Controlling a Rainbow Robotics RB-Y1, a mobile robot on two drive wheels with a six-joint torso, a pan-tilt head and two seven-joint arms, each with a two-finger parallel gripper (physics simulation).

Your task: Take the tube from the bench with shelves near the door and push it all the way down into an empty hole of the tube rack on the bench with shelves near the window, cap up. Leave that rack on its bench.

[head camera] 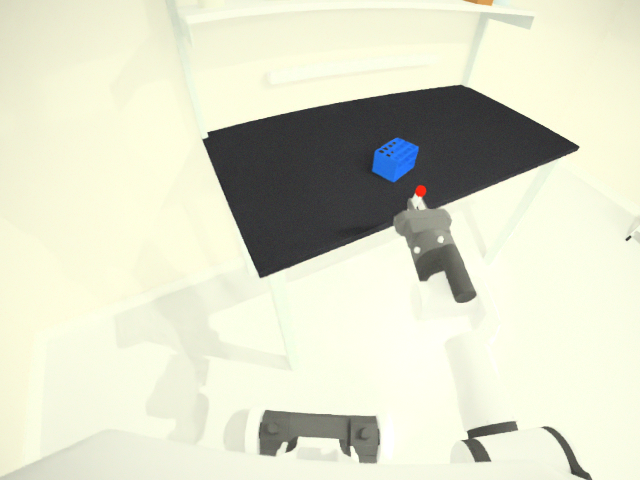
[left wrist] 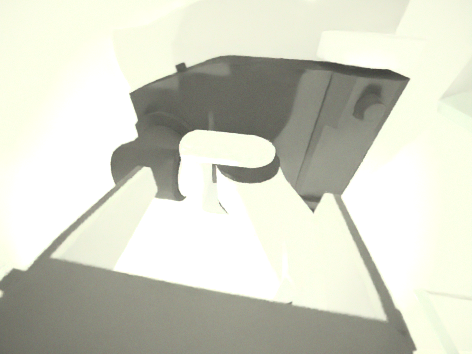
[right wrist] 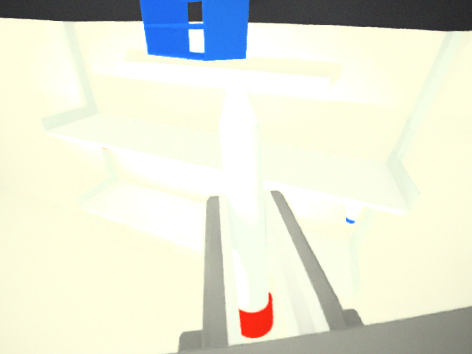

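Seen in the pictures: left gripper, between the fingertips: [left wrist: 233,191]; right gripper, between the fingertips: [head camera: 414,201] [right wrist: 244,207]; robot's base, origin of its link: [head camera: 319,436].
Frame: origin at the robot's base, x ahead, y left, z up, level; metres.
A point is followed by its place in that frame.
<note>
The blue tube rack [head camera: 393,161] @(x 0.628, y -0.185, z 0.985 m) [right wrist: 225,30] @(x 0.641, y -0.169, z 0.957 m) stands on the black bench top [head camera: 310,180] @(x 0.608, y 0.064, z 0.914 m) [right wrist: 350,12] @(x 0.756, y 0.079, z 0.914 m). Several dark, empty-looking holes show in its top; no tube shows in it. My right gripper [head camera: 417,202] @(x 0.389, y -0.194, z 1.034 m) [right wrist: 244,207] @(x 0.389, y -0.194, z 1.034 m) is shut on the white tube [right wrist: 245,210] @(x 0.379, y -0.196, z 1.027 m) with a red cap [head camera: 420,190] @(x 0.361, y -0.189, z 1.088 m) [right wrist: 256,322] @(x 0.357, y -0.193, z 1.077 m). In the head view it is at the bench's front edge, nearer the camera than the rack and apart from it. The tube's pointed end extends beyond the fingertips in the right wrist view. My left gripper [left wrist: 233,191] @(x -0.224, y 0.222, z 0.546 m) is open and empty, facing the robot's own body.
A white shelf [head camera: 336,11] [right wrist: 150,137] @(x 1.268, y -0.413, z 1.352 m) runs above the back of the bench, with an orange thing [head camera: 481,1] @(x 1.287, y -0.587, z 1.382 m) on it. A pale bar [head camera: 351,69] @(x 1.220, y -0.070, z 1.076 m) is on the wall below that shelf. A blue-capped thing [right wrist: 351,220] @(x 0.820, y 0.351, z 1.534 m) shows near the shelf's end in the right wrist view.
</note>
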